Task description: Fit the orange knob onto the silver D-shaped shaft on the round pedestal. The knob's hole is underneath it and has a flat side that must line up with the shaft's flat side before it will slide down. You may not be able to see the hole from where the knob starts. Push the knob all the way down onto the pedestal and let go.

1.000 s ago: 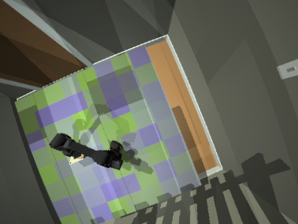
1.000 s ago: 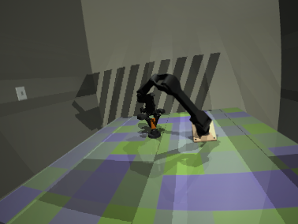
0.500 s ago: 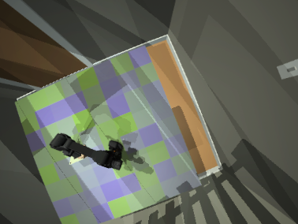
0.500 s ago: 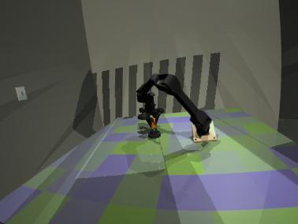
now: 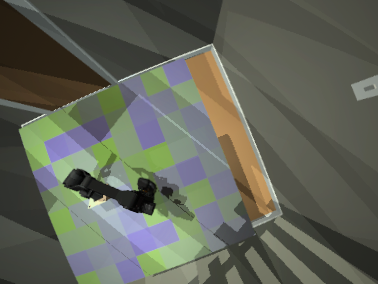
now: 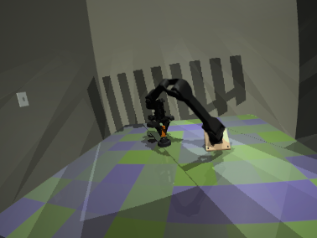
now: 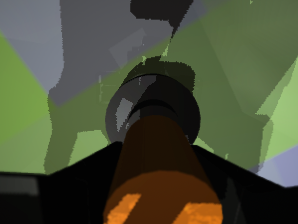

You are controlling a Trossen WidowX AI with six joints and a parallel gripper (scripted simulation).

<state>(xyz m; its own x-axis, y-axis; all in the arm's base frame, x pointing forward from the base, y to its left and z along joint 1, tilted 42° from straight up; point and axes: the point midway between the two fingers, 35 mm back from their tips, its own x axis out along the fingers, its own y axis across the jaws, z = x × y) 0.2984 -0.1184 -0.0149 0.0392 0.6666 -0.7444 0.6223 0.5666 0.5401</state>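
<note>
Now: the round dark pedestal 4 cm below my gripper tip. Also, from my gripper tip: orange knob: 3 cm above.
</note>
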